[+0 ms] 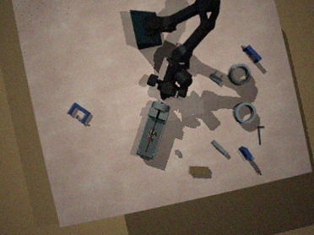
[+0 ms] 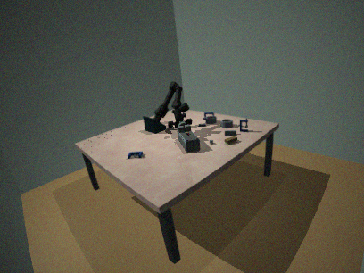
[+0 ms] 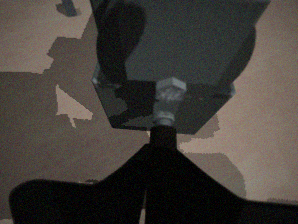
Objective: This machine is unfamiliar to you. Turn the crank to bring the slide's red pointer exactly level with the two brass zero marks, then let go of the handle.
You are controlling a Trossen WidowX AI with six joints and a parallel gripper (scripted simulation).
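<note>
My gripper tip is now 20 mm past the dark handle, 10 mm to the right of it and 30 mm below it. Also, from my gripper tip: small grey cube: 270 mm ahead, 20 mm to the left, 20 mm below; red pointer: 170 mm ahead, 90 mm to the right, 50 mm above; grey bar: 280 mm ahead, 230 mm to the left, 20 mm below.
</note>
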